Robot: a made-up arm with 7 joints. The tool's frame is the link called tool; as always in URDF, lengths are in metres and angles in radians. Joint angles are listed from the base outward.
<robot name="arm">
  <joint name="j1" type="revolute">
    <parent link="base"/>
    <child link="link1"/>
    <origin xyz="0 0 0.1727" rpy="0 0 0"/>
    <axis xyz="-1 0 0"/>
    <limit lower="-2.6" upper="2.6"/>
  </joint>
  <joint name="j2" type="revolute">
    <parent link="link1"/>
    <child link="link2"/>
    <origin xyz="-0.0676 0.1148 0.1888" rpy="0 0 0"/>
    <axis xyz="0 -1 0"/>
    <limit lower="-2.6" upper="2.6"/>
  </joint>
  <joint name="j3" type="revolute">
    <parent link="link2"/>
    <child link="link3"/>
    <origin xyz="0.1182 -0.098 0.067" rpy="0 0 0"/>
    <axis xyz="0 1 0"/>
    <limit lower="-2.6" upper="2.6"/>
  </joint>
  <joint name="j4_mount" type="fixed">
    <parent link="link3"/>
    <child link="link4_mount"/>
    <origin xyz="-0.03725 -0.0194 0.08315" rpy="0 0 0"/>
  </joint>
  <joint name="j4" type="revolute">
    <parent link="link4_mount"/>
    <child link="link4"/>
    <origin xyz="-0.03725 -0.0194 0.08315" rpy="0 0 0"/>
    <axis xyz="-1 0 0"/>
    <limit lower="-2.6" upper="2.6"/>
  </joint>
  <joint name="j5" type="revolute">
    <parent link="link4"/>
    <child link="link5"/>
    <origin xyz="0.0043 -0.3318 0.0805" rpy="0 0 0"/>
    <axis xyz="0 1 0"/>
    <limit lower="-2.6" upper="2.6"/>
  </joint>
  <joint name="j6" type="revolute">
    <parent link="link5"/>
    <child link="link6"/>
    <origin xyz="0.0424 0.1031 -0.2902" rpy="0 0 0"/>
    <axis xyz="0 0 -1"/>
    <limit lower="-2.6" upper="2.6"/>
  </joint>
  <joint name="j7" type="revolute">
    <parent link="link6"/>
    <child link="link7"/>
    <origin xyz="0.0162 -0.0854 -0.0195" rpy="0 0 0"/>
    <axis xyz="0 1 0"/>
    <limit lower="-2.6" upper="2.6"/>
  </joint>
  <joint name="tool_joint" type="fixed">
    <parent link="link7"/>
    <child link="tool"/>
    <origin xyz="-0.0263 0.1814 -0.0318" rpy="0 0 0"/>
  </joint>
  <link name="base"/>
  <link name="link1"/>
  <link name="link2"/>
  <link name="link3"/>
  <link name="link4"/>
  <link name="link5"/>
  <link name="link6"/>
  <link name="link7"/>
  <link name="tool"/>
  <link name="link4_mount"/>
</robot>
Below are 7 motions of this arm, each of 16 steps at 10 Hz.
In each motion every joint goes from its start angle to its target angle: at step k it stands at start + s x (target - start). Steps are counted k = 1, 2, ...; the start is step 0. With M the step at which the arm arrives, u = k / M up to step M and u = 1 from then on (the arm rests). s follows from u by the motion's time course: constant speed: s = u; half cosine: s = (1 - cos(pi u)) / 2; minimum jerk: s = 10 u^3 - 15 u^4 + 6 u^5.
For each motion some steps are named. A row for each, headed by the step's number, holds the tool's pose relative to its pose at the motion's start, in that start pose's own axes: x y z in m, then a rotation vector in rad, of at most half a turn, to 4 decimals.
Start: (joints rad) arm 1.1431 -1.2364 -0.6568 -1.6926 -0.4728 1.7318 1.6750
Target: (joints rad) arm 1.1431 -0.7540 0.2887 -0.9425 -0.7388 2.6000 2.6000
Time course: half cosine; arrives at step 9
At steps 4, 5, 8, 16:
4: -0.1196 0.0429 0.0429 0.2840 0.0659 0.3145
5: -0.1746 0.0476 0.0445 0.3433 0.1011 0.4841
8: -0.2851 0.0427 0.0139 0.3253 0.1830 0.8799
16: -0.2926 0.0419 0.0098 0.3151 0.1895 0.9101

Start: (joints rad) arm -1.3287 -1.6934 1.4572 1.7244 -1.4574 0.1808 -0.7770
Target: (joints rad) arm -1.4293 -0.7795 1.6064 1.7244 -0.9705 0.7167 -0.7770
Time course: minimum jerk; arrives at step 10
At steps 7, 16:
7: 0.1327 -0.0866 0.3008 -0.9376 0.1794 0.1551
16: 0.1616 -0.0772 0.3686 -1.1388 0.1637 0.1746

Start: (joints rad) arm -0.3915 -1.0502 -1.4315 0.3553 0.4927 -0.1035 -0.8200
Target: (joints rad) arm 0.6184 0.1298 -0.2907 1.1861 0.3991 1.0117 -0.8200
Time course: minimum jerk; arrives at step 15
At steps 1, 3, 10, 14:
1: 0.0011 -0.0009 0.0006 -0.0064 -0.0002 0.0004
3: 0.0245 -0.0176 0.0154 -0.1384 -0.0085 0.0082
10: 0.3470 0.0705 0.3954 -1.6769 -0.7662 0.1443
14: 0.3860 0.2317 0.5019 -1.9486 -1.2037 0.2101

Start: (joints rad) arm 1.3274 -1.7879 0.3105 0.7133 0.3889 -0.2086 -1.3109
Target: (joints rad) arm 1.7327 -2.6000 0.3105 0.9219 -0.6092 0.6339 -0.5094
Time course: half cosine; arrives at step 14
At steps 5, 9, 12, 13, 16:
5: 0.0485 -0.0202 -0.1096 -0.1469 0.1766 -0.0402
9: 0.0936 -0.0001 -0.3048 -0.2490 0.4134 -0.2415
12: 0.1082 0.0446 -0.4111 -0.2275 0.5417 -0.4191
13: 0.1104 0.0539 -0.4273 -0.2185 0.5630 -0.4512
16: 0.1111 0.0571 -0.4327 -0.2151 0.5703 -0.4623

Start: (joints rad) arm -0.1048 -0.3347 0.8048 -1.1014 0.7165 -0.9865 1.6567
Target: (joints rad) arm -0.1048 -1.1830 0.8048 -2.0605 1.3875 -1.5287 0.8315
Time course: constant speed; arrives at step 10
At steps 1, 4, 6, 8, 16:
1: -0.0019 0.0214 0.0128 -0.0695 -0.1329 0.1485
4: -0.0235 0.0742 0.0565 -0.2382 -0.6015 0.5748
6: -0.0453 0.0968 0.0894 -0.3271 -0.9578 0.8352
8: -0.0686 0.1086 0.1253 -0.4109 -1.3357 1.0707
16: -0.0905 0.1097 0.1646 -0.5064 -1.7226 1.2771

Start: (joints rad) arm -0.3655 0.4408 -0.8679 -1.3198 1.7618 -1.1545 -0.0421
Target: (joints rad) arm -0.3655 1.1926 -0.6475 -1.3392 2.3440 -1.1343 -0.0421
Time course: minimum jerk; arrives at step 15
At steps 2, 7, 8, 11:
2: -0.0033 0.0021 0.0013 0.0039 0.0124 -0.0021
7: -0.0655 0.0521 0.0368 0.0880 0.2787 -0.0752
8: -0.0800 0.0683 0.0497 0.1128 0.3554 -0.1068
11: -0.1064 0.1116 0.0848 0.1746 0.5422 -0.2064

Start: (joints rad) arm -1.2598 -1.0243 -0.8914 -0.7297 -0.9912 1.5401 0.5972
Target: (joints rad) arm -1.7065 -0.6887 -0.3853 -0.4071 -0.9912 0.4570 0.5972
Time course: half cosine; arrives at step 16
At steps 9, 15, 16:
9: 0.0071 -0.0059 -0.0011 -0.4048 0.0589 0.4221
15: 0.0227 -0.0299 0.0095 -0.6572 0.1542 0.7245
16: 0.0232 -0.0306 0.0099 -0.6631 0.1570 0.7323

